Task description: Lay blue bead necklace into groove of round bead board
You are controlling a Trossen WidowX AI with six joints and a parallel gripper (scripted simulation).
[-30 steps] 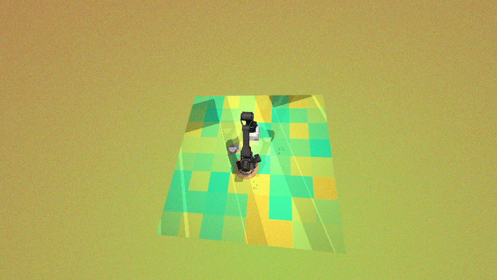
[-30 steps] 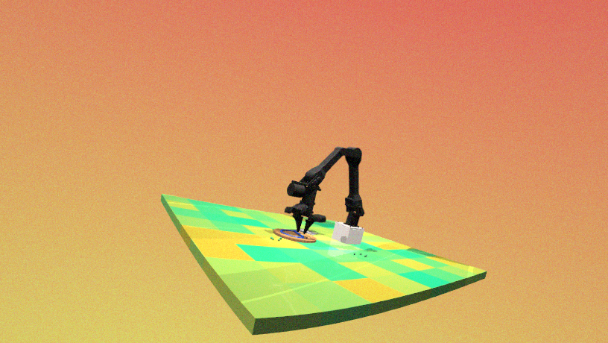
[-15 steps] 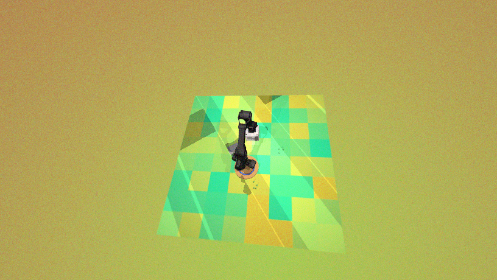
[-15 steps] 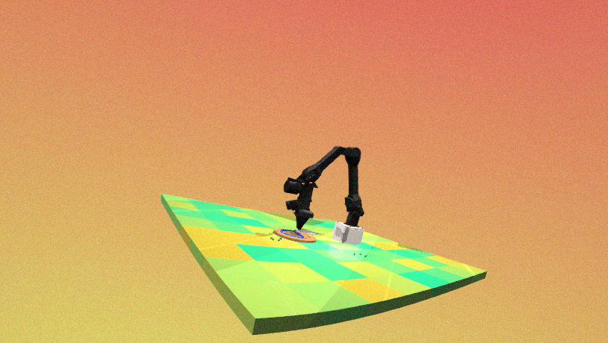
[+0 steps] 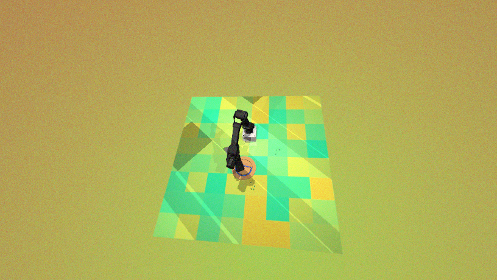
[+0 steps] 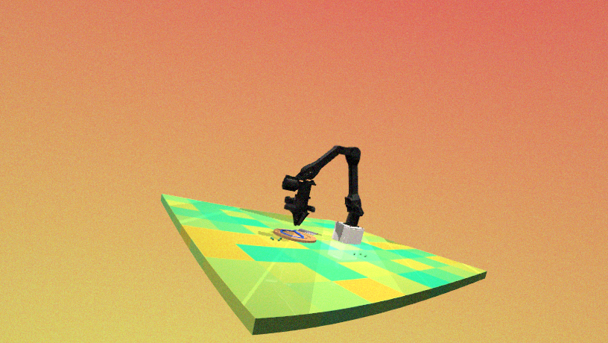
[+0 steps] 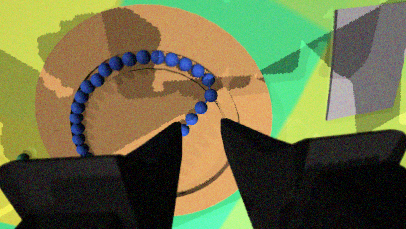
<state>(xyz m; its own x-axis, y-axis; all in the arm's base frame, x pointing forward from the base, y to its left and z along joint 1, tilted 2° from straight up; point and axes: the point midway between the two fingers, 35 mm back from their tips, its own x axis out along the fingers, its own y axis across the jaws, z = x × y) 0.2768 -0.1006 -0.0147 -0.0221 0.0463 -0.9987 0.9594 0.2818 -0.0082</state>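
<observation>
Now: gripper tip 40 mm above the round bead board, 30 mm to the right of it and 30 mm short of it. Round my gripper tip: flat grey piece (150 mm behind, 70 mm to the right, 40 mm below).
</observation>
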